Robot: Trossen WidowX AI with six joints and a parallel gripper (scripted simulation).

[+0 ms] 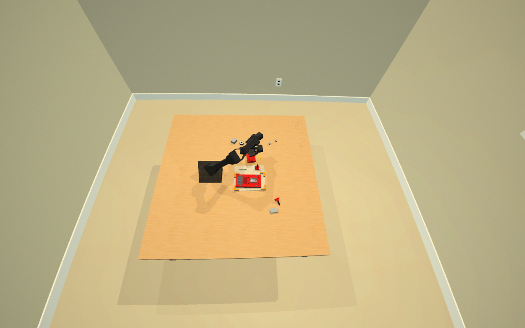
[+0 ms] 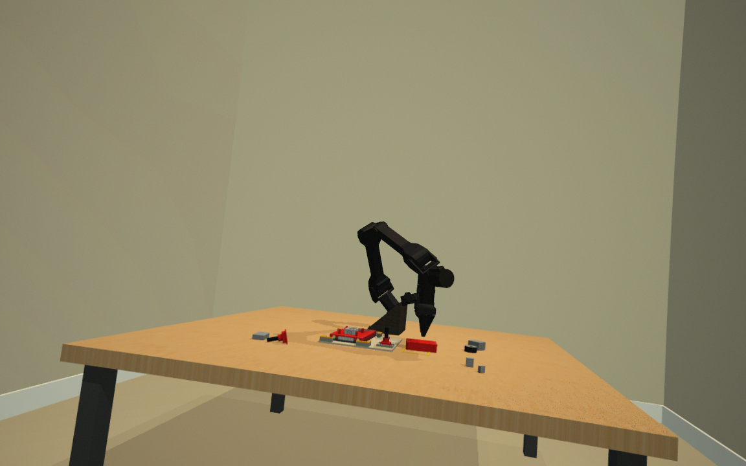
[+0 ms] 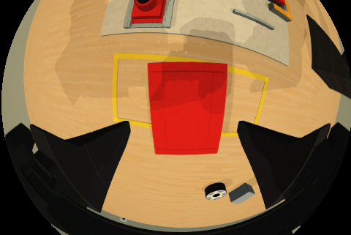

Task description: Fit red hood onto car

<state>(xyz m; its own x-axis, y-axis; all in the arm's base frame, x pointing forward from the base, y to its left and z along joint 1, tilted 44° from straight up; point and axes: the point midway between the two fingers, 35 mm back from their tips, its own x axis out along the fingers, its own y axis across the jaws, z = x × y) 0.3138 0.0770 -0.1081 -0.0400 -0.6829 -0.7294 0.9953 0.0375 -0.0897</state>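
Right now the red hood is 30 mm below my gripper tip. From my gripper tip the other things lie so: grey engine block: 10 mm ahead, 220 mm to the right, 20 mm below; jig: 20 mm behind, 210 mm to the right, 40 mm below.
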